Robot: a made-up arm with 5 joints.
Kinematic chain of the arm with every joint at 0, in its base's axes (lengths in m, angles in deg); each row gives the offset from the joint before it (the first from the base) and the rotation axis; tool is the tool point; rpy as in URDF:
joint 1: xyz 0 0 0.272 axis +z
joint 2: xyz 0 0 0 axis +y
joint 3: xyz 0.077 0 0.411 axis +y
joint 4: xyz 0.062 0 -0.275 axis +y
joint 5: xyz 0.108 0 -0.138 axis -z
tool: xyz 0 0 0 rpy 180 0 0
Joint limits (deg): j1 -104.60..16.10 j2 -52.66..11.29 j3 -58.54..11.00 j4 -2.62..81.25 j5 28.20..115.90
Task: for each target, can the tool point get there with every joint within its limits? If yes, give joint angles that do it. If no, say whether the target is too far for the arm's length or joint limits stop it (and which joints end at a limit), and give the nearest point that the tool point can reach.
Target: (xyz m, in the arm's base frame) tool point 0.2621 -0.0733 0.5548
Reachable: yes | joints -15.63 -31.40 -45.69 62.84 96.11
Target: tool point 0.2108 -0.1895 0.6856
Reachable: yes | joints -41.95 -34.87 -48.98 31.82 42.19
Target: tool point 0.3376 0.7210 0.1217
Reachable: no: joint limits stop it (at a limit: joint 1, joint 2) | nearest point 0.3979 0.1148 0.2827 | short by 0.630 m
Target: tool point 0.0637 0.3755 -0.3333
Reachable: no: joint limits stop it (at a limit: joint 1, joint 2) | nearest point 0.1540 0.0444 0.2029 | short by 0.637 m
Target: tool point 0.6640 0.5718 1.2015
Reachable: no: too far | nearest point 0.3897 0.1125 0.7453 | short by 0.703 m
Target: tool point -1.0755 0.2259 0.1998
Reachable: no: too far | nearest point -0.0613 0.0129 0.2679 | short by 1.039 m
